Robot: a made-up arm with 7 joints. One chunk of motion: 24 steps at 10 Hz.
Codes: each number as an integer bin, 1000 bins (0 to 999) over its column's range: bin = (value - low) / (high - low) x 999, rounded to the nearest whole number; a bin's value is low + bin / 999 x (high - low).
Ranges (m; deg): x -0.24..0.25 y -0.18..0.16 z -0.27..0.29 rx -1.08..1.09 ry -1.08..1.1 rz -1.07..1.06
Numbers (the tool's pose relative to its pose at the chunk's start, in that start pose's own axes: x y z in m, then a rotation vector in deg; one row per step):
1: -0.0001 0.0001 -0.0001 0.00 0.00 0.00
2: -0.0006 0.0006 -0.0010 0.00 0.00 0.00
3: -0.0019 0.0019 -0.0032 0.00 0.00 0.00
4: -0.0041 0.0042 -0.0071 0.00 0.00 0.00
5: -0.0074 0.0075 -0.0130 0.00 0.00 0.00
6: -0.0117 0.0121 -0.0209 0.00 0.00 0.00
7: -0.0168 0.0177 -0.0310 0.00 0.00 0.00
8: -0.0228 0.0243 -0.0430 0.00 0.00 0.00
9: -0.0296 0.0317 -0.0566 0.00 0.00 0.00
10: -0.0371 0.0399 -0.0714 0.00 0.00 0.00
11: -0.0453 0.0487 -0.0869 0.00 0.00 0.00
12: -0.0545 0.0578 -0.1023 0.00 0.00 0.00
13: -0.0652 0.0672 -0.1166 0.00 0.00 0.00
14: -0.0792 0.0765 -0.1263 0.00 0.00 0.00
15: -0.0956 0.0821 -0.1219 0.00 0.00 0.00
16: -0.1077 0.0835 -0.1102 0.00 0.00 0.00
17: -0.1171 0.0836 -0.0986 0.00 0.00 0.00
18: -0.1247 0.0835 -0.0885 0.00 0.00 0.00
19: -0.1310 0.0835 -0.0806 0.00 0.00 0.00
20: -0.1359 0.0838 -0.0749 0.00 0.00 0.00
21: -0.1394 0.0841 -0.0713 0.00 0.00 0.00
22: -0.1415 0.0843 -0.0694 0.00 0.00 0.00
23: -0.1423 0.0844 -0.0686 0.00 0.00 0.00
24: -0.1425 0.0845 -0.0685 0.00 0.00 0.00
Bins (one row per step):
1: 489 529 481 497 495 502
2: 488 531 480 497 495 502
3: 485 534 476 497 495 502
4: 481 541 469 497 495 502
5: 474 551 458 497 495 502
6: 465 564 444 497 495 502
7: 455 581 426 497 495 502
8: 443 600 405 497 495 502
9: 429 622 381 497 495 502
10: 414 646 354 497 495 502
11: 397 672 327 497 495 502
12: 378 699 299 497 495 502
13: 356 726 274 497 495 502
14: 328 754 256 497 495 502
15: 294 770 264 497 495 502
16: 270 774 285 497 495 502
17: 251 775 306 497 495 502
18: 235 774 324 497 495 502
19: 222 774 338 497 495 502
20: 212 775 348 497 495 502
21: 205 776 354 497 495 502
22: 201 777 358 497 495 502
23: 199 777 359 497 495 502
24: 199 777 359 497 495 502

